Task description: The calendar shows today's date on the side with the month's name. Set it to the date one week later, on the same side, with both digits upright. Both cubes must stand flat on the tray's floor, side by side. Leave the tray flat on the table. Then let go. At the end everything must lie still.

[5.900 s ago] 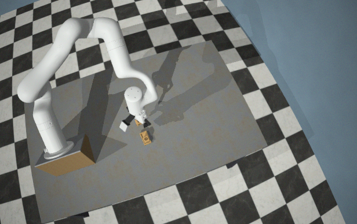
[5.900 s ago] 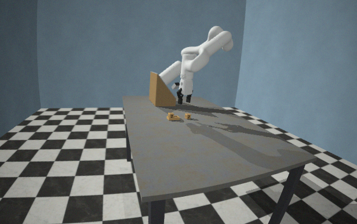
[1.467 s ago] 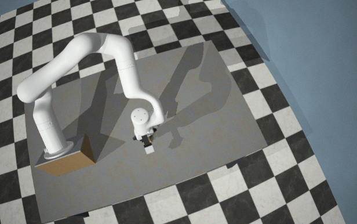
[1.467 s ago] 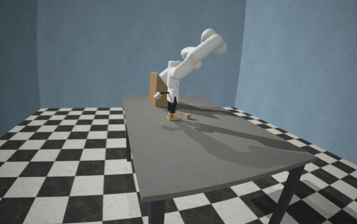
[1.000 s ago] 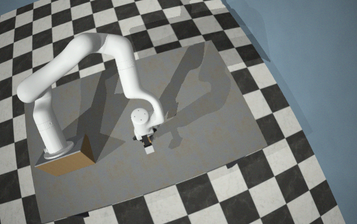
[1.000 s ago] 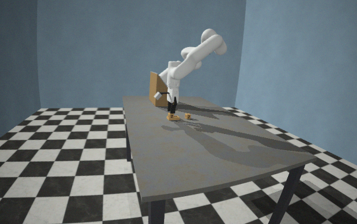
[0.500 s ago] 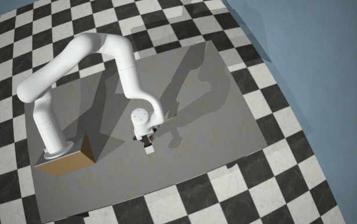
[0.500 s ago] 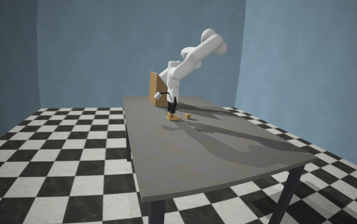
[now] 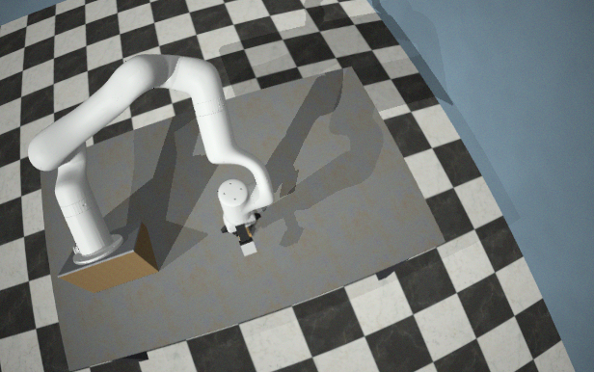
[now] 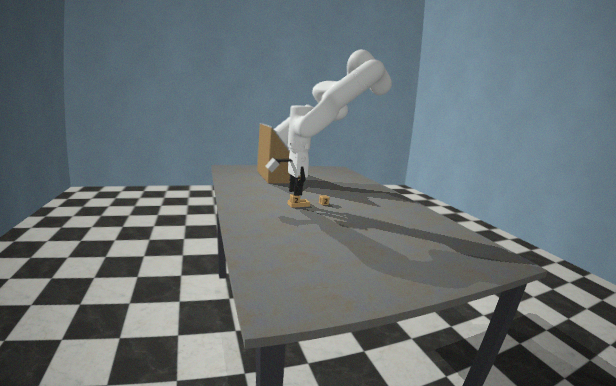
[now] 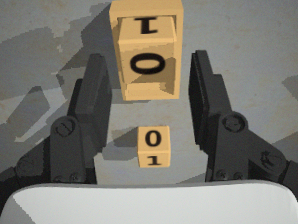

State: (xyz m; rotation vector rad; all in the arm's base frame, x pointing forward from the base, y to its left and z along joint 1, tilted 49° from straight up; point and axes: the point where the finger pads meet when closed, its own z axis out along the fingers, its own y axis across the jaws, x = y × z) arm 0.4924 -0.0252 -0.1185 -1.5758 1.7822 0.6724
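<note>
The tray is 2 cm to the left of my hand and 6 cm below it.
</note>
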